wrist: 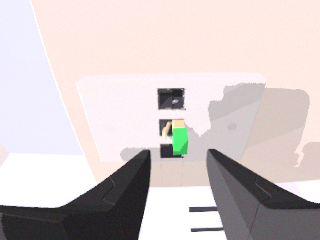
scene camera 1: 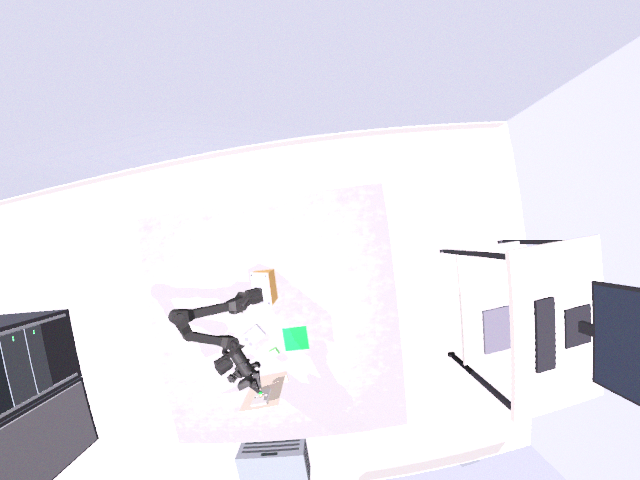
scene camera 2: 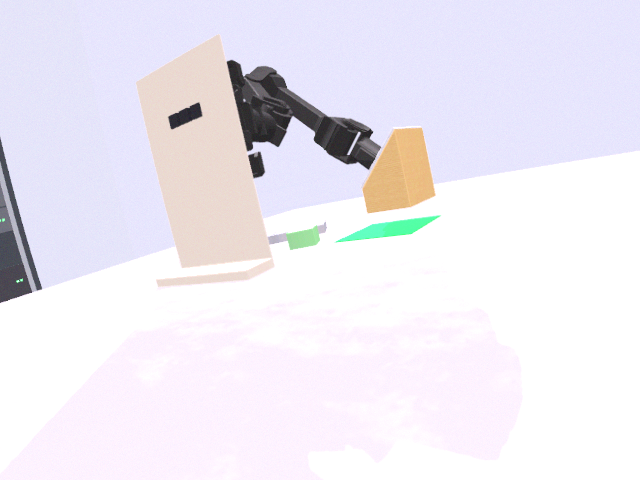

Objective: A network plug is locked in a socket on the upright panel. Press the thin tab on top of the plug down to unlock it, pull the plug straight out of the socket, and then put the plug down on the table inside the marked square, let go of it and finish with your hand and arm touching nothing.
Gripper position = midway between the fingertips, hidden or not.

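Scene camera 1 shows the gripper (scene camera 1: 259, 390) and an upright beige panel (scene camera 1: 272, 384). Scene camera 2 shows the panel (scene camera 2: 190, 113) and a marked green square (scene camera 2: 408, 226). Visible in the wrist view: the gripper (wrist: 178, 156) and the panel (wrist: 238, 81).
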